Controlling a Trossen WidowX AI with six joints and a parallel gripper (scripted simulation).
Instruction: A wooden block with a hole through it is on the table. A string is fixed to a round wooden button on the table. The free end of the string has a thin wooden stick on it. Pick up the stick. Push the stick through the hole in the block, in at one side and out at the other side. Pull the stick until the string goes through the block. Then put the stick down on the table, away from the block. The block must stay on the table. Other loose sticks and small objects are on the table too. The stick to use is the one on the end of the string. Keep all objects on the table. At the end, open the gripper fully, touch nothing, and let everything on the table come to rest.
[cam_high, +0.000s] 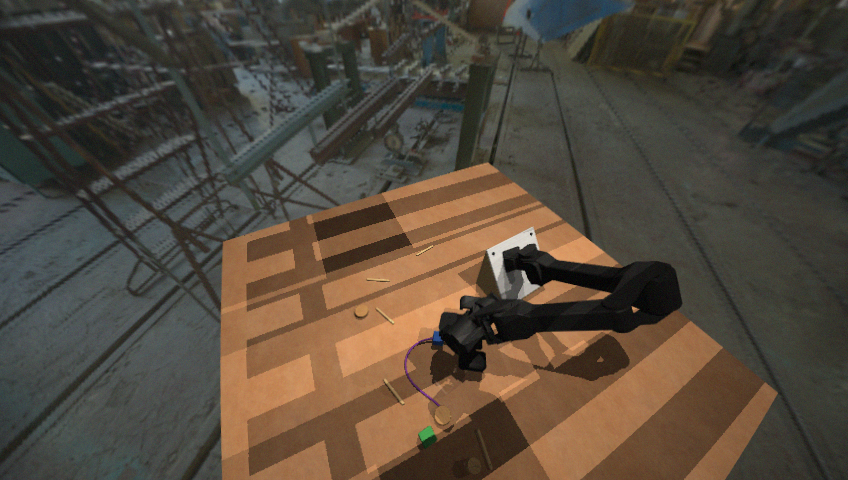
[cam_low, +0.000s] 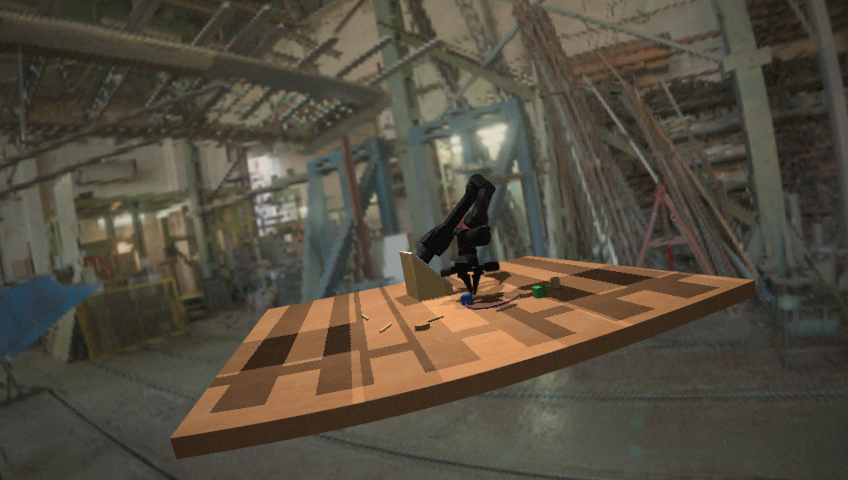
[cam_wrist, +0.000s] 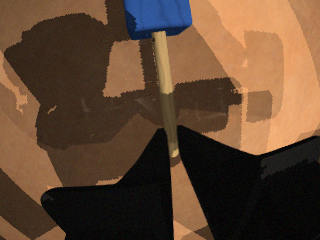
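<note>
The blue block is 6 cm ahead of my gripper tip, 4 cm to the right of it and 1 cm above it. Round my gripper tip: round wooden button 14 cm ahead, 13 cm to the left; green cube 19 cm ahead, 15 cm to the left, 1 cm above; thin stick 3 cm ahead, 2 cm to the right, 1 cm above.
</note>
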